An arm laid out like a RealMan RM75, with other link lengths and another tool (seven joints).
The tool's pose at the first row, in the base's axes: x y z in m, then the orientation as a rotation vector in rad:
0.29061, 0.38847, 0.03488, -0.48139, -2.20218, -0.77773
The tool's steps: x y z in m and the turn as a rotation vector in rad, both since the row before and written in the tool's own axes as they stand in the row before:
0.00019, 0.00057, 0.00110, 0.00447, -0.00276, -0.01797
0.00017, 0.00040, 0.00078, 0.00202, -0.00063, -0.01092
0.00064, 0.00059, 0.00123, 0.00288, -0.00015, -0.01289
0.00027, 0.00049, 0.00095, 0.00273, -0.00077, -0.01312
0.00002, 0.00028, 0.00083, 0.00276, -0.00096, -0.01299
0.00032, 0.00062, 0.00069, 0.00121, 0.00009, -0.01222
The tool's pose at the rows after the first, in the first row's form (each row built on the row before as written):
0.29022, 0.38964, 0.03464, -0.46130, -2.21314, -0.78193
0.28991, 0.39047, 0.03450, -0.44888, -2.21856, -0.78533
0.28915, 0.39177, 0.03453, -0.43365, -2.22450, -0.78880
0.28872, 0.39278, 0.03440, -0.41850, -2.23099, -0.79250
0.28841, 0.39353, 0.03407, -0.40352, -2.23755, -0.79607
0.28813, 0.39446, 0.03418, -0.38957, -2.24230, -0.80104

